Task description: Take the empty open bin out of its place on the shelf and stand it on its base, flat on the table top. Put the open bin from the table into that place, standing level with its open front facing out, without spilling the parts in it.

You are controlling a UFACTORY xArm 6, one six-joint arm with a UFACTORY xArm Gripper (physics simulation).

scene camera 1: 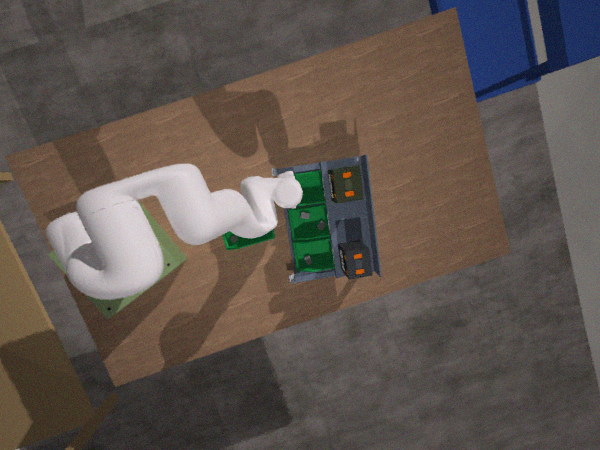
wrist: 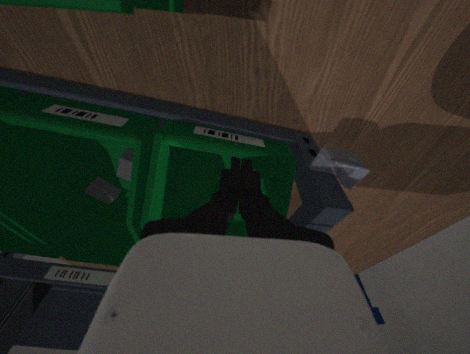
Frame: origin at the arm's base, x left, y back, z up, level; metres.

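Seen in the pictures: gripper, fingertip midpoint: (wrist: 239, 168).
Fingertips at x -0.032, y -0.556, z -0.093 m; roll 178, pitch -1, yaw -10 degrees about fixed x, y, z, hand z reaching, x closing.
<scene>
Offsets run from my fingertips to a thing's top centre. "spot": to the spot under its first point. Level surfaces: height alone.
The grey-blue shelf (scene camera 1: 371, 210) (wrist: 200, 112) stands on the table @[dz -0.033 m] (scene camera 1: 425, 150) (wrist: 150, 60) with a row of green open bins. The end bin @[spot: dx -0.027, dy -0.083, dz -0.013 m] (scene camera 1: 314, 182) (wrist: 187, 175) shows no clear parts, though the arm and fingers hide some of it. The neighbouring bin @[spot: dx -0.175, dy +0.002, dz -0.024 m] (scene camera 1: 311, 231) (wrist: 45, 165) holds two grey parts. Another green open bin @[spot: dx -0.106, dy +0.196, dz +0.005 m] (scene camera 1: 252, 241) (wrist: 65, 4) lies on the table in front of the shelf, partly under the arm, with a dark part in it. My gripper (wrist: 239, 168) is shut and empty, its fingertips over the end bin; the arm hides them in the scene view.
A third green shelf bin @[spot: dx -0.267, dy +0.013, dz -0.024 m] (scene camera 1: 320, 255) holds a grey part. Behind the row are an olive box @[dx -0.065, dy -0.153, dz +0.166 m] (scene camera 1: 345, 185) and a dark grey box @[dx -0.283, dy -0.076, dz +0.191 m] (scene camera 1: 357, 264), both with orange marks. A pale block @[spot: dx +0.060, dy +0.030, dz +0.037 m] (wrist: 342, 165) sits at the shelf's end corner. Blue furniture (scene camera 1: 500, 40) stands beyond the table's corner.
</scene>
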